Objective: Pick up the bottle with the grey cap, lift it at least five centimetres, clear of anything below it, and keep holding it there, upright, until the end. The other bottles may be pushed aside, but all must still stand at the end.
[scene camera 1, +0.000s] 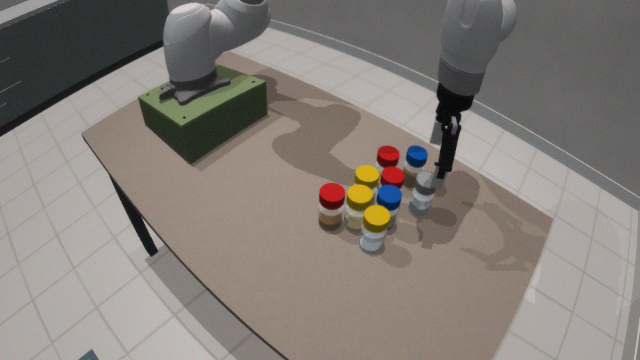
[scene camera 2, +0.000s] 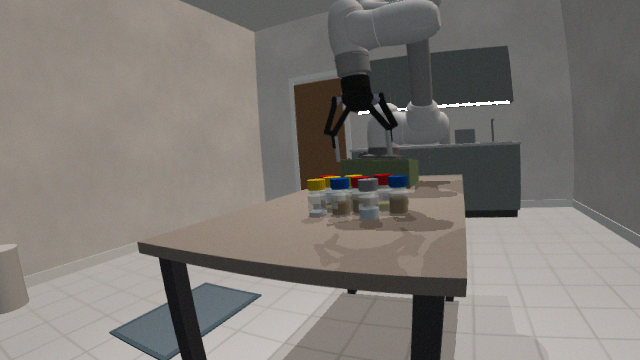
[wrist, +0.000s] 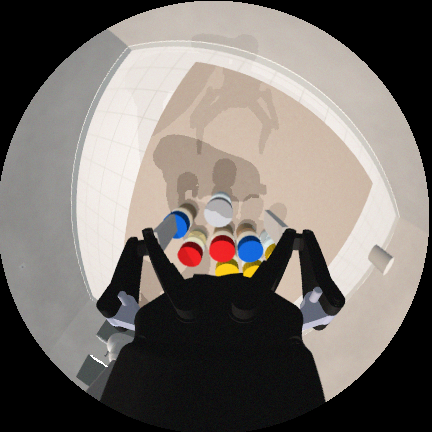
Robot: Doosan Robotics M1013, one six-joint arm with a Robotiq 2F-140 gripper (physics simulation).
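Seen in the pictures: gripper, between the fingertips: [scene camera 1: 435, 163] [scene camera 2: 364, 158] [wrist: 219, 220]; arm's base, origin of its link: [scene camera 1: 194, 86] [scene camera 2: 383, 159].
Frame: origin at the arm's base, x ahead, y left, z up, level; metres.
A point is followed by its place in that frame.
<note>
The bottle with the grey cap [scene camera 1: 421, 201] @(x 0.732, y 0.170, z -0.063 m) [scene camera 2: 368, 201] @(x 0.746, y 0.204, z -0.069 m) [wrist: 218, 211] @(x 0.723, y 0.196, z -0.016 m) stands upright on the table [scene camera 1: 240, 210] @(x 0.424, y -0.126, z -0.121 m) [scene camera 2: 250, 240] @(x 0.986, y 0.011, z -0.121 m) [wrist: 310, 165] @(x 0.943, y 0.038, z -0.121 m), at the outer edge of the group. My gripper [scene camera 1: 437, 156] @(x 0.729, y 0.194, z 0.041 m) [scene camera 2: 364, 150] @(x 0.729, y 0.194, z 0.041 m) [wrist: 219, 220] @(x 0.729, y 0.194, z 0.041 m) is open and empty, with its fingertips above cap height. In the wrist view the grey cap lies between the finger directions, a little beyond the tips. A blue-capped bottle [scene camera 1: 416, 159] @(x 0.660, y 0.233, z -0.017 m) [scene camera 2: 398, 195] @(x 0.675, y 0.264, z -0.066 m) [wrist: 179, 225] @(x 0.657, y 0.247, z -0.016 m) stands beside it, partly hidden by one finger in the wrist view. The other blue-capped bottle [scene camera 1: 389, 197] @(x 0.690, y 0.084, z -0.016 m) [scene camera 2: 340, 200] @(x 0.710, y 0.106, z -0.075 m) [wrist: 250, 248] @(x 0.691, y 0.099, z -0.016 m) is also upright.
Red-capped bottles [scene camera 1: 331, 205] [wrist: 222, 248] and yellow-capped bottles [scene camera 1: 374, 227] @(x 0.717, y 0.004, z -0.024 m) [scene camera 2: 316, 197] @(x 0.728, y 0.040, z -0.064 m) stand upright, close together, on the robot's side of the grey-capped one. The green base block [scene camera 1: 225, 125] @(x 0.177, y 0.003, z -0.066 m) [scene camera 2: 380, 170] @(x 0.173, y 0.041, z -0.039 m) carries the arm at the table's far end.
</note>
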